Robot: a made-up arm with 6 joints. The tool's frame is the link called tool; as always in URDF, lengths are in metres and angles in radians. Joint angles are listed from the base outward. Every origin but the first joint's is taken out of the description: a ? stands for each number. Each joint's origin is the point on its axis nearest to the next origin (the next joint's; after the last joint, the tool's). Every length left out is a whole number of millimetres.
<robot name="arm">
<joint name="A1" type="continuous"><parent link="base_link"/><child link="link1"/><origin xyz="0.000 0.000 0.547"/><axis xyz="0 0 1"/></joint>
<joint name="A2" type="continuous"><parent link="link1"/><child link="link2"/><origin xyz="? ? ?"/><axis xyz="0 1 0"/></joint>
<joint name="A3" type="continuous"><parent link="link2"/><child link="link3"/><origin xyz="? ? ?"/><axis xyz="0 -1 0"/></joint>
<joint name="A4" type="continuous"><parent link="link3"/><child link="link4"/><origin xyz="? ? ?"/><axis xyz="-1 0 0"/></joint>
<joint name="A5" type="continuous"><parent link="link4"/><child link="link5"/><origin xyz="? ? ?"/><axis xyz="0 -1 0"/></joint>
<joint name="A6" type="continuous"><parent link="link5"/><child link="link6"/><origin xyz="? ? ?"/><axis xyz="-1 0 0"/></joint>
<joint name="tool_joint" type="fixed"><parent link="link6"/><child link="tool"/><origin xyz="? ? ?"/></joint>
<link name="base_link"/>
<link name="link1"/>
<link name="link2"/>
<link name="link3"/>
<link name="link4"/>
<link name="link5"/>
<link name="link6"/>
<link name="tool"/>
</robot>
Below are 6 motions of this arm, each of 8 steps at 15 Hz.
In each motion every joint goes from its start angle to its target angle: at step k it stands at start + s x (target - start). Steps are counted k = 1, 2, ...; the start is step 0. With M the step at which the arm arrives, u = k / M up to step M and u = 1 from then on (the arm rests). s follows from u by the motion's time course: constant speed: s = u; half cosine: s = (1 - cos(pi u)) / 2; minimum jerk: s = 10 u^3 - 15 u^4 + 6 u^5.
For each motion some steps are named. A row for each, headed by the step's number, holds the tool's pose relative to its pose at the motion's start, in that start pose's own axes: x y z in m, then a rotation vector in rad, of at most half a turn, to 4 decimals.
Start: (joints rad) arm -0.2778 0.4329 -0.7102 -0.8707 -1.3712 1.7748
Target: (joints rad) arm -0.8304 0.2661 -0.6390 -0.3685 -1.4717 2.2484
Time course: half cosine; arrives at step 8
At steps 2, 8:
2: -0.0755 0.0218 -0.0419 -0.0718 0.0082 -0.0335
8: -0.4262 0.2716 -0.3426 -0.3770 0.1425 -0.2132

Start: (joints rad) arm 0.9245 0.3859 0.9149 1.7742 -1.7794 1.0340
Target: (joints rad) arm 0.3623 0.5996 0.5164 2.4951 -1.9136 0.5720
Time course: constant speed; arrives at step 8
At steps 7, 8:
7: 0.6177 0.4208 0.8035 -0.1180 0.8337 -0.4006
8: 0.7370 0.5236 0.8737 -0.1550 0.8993 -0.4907

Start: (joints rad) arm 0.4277 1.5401 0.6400 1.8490 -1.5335 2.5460
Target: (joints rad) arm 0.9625 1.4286 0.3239 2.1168 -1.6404 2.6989
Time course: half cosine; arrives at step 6
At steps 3, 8:
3: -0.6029 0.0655 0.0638 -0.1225 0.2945 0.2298
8: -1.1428 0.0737 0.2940 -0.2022 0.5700 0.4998

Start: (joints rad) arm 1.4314 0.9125 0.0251 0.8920 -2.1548 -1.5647
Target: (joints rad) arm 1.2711 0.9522 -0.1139 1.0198 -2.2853 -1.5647
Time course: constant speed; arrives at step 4
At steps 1, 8:
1: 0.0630 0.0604 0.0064 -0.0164 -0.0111 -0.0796
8: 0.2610 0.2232 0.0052 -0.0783 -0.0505 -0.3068

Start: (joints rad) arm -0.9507 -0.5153 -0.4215 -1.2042 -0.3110 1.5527
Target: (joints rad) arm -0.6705 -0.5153 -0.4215 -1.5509 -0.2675 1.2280
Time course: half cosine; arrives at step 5
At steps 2, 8:
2: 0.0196 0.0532 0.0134 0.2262 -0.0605 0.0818
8: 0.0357 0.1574 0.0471 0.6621 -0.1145 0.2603

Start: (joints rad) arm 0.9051 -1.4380 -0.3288 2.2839 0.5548 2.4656
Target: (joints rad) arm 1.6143 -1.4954 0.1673 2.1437 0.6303 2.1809
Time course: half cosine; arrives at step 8
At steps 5, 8:
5: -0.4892 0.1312 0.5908 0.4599 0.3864 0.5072
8: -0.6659 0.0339 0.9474 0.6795 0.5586 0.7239

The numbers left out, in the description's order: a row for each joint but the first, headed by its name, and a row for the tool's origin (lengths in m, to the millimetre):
A2: 0.000 0.000 0.000
A3: 0.000 0.000 1.414
A4: 1.067 0.000 0.000
A5: 0.000 -0.181 0.000
A6: 0.000 0.000 0.000
tool: 0.000 0.000 0.000

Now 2 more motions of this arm.
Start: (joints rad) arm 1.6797 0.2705 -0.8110 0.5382 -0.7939 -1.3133
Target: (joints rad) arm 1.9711 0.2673 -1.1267 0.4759 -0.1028 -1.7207
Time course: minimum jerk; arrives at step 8
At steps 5, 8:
5: 0.0869 -0.0213 -0.2671 0.0690 0.0369 0.3462
8: 0.1188 -0.0570 -0.3542 0.1027 0.0933 0.4649

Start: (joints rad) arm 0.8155 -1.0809 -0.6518 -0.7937 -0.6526 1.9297
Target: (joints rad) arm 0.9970 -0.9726 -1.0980 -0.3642 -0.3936 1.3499
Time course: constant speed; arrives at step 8
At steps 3, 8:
3: 0.0666 0.1141 -0.1058 0.1523 0.1203 0.1369
8: 0.1204 0.3246 -0.2397 0.3109 0.3008 0.3326

